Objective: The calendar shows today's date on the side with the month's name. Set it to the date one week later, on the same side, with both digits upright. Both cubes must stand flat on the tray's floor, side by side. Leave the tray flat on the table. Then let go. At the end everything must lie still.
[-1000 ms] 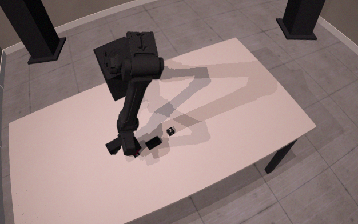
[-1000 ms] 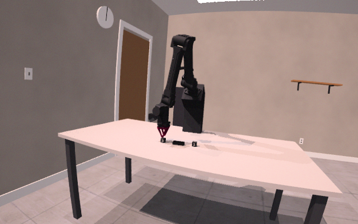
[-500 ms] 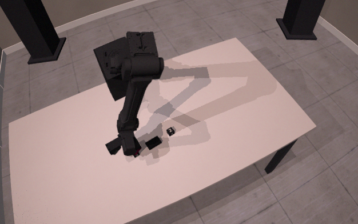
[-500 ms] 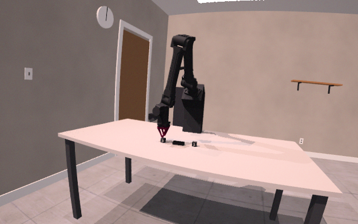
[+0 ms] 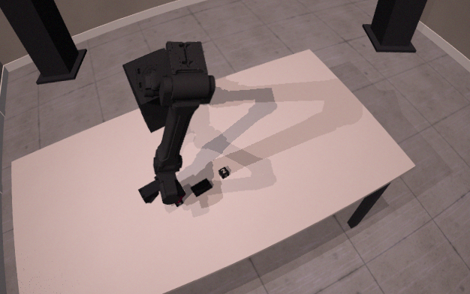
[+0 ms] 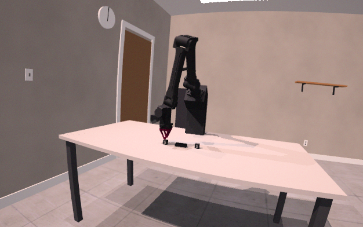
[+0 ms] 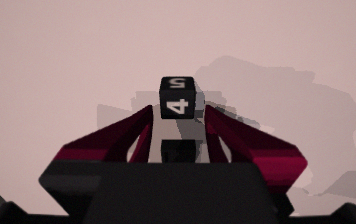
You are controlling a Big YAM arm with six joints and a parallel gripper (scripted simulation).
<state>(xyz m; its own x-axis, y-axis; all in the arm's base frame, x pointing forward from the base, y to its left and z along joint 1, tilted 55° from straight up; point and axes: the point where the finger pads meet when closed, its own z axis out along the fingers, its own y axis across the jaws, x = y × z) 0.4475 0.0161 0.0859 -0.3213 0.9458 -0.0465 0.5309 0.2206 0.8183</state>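
Now: the black calendar block 3 cm below my hand. The rest, counted from my hand: black tray 6 cm behind, 9 cm to the left, 4 cm below.
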